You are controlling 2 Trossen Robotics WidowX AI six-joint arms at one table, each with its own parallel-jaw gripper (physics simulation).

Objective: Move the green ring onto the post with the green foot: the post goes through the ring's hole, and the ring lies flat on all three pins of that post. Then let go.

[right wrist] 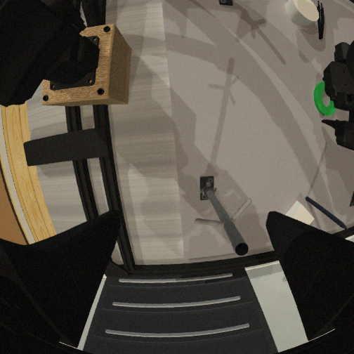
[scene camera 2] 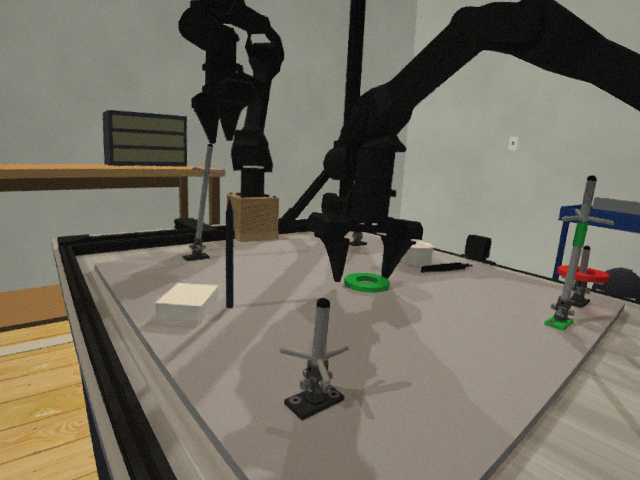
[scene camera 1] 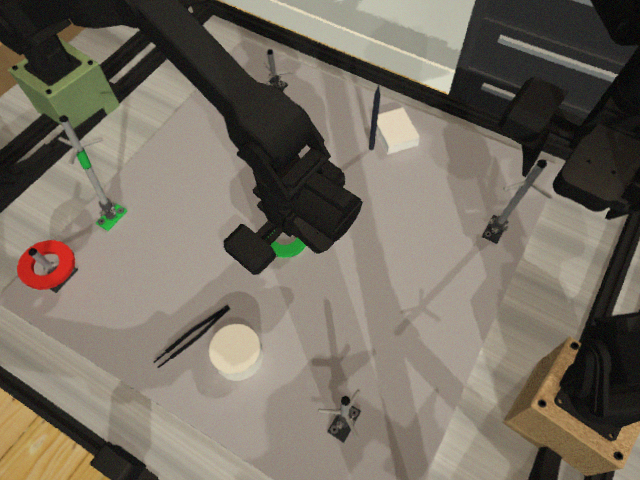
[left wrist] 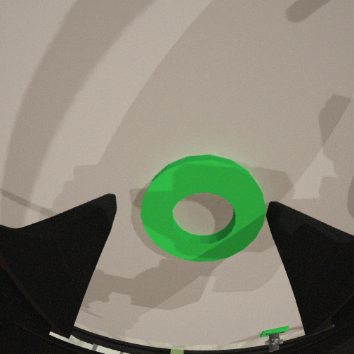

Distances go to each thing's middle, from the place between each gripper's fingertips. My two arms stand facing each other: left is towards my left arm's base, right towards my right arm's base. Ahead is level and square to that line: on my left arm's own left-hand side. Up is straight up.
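From my right hand I find the dark rod (scene camera 2: 229,212) 14 cm below, 29 cm to the left and 9 cm ahead. The cream disc (scene camera 1: 235,350) is 19 cm below that right hand, 31 cm behind it and 24 cm to the left of it. There is a green ring (left wrist: 197,173), 21 cm below my right hand, 30 cm to the left of it and 13 cm behind it, and a white block (scene camera 2: 186,302) that is 20 cm below the same hand, 27 cm to the left of it and 14 cm ahead of it.
My left hand is 1 cm to the right of the green ring, which, going by their middles, is the nearest to my left hand of the things named here. The cream disc is 1 cm above my left hand, 19 cm behind it and 5 cm to the right of it; by its middle, the disc is nearer to my left hand than to my right hand. As for the dark rod, it is 7 cm above my left hand and 22 cm ahead of it. The white block is 1 cm above my left hand, 26 cm ahead of it and 2 cm to the right of it.
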